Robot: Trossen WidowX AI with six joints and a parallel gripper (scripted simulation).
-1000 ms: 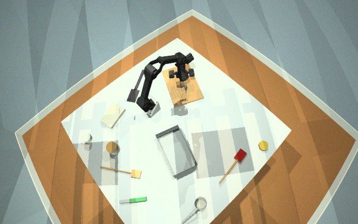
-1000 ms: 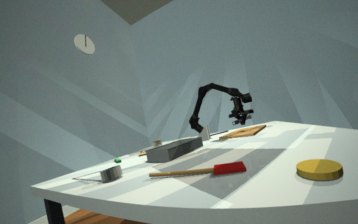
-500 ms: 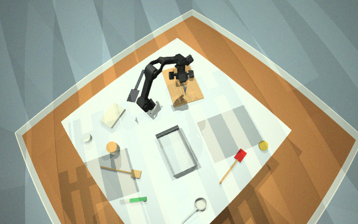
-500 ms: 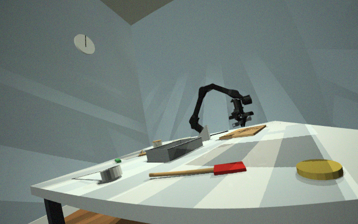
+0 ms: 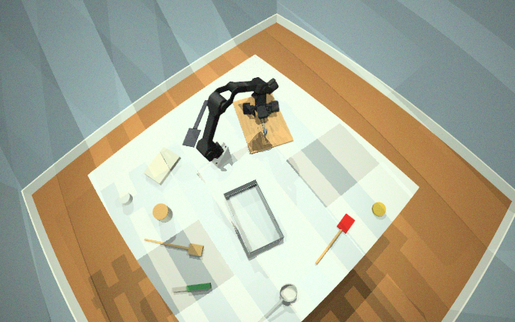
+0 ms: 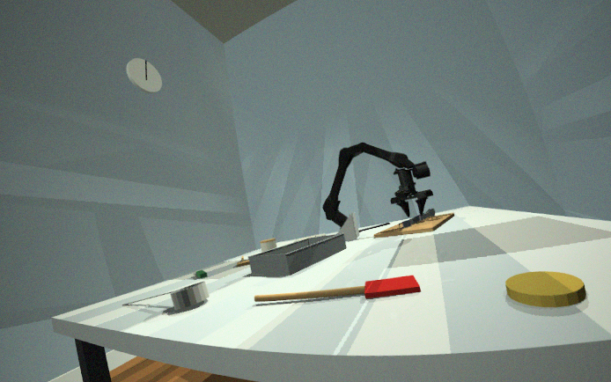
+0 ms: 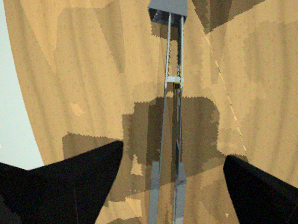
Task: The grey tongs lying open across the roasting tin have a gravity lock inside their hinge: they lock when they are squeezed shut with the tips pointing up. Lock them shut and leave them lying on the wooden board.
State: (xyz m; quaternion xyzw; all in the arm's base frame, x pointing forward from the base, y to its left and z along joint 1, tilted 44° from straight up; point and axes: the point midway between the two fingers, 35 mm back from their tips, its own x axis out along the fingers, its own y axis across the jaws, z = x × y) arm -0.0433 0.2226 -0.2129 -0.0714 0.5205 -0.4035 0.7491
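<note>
Right now the wooden board is 40 mm below my gripper tip. The rest, counted from my gripper tip: black spatula (210 mm behind, 310 mm to the right, 40 mm below); then roasting tin (410 mm ahead, 360 mm to the right, 20 mm below); then yellow mark (40 mm ahead, 20 mm to the right, 20 mm below).
</note>
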